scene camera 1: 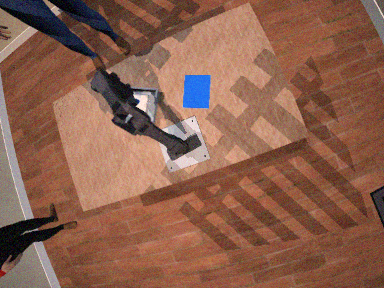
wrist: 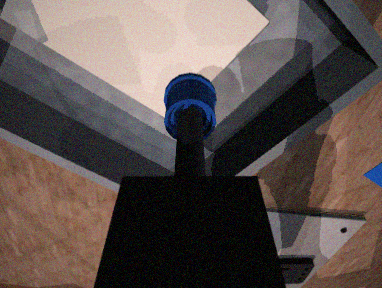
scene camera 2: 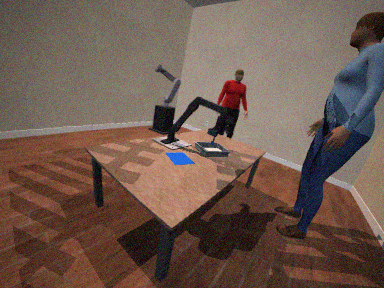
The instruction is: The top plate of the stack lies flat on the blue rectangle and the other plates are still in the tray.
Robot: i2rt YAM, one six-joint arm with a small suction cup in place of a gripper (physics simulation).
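The wrist view shows the suction cup point(wrist: 190, 87), which carries nothing, while scene camera 1 shows a blue rectangle point(scene camera 1: 196, 87).
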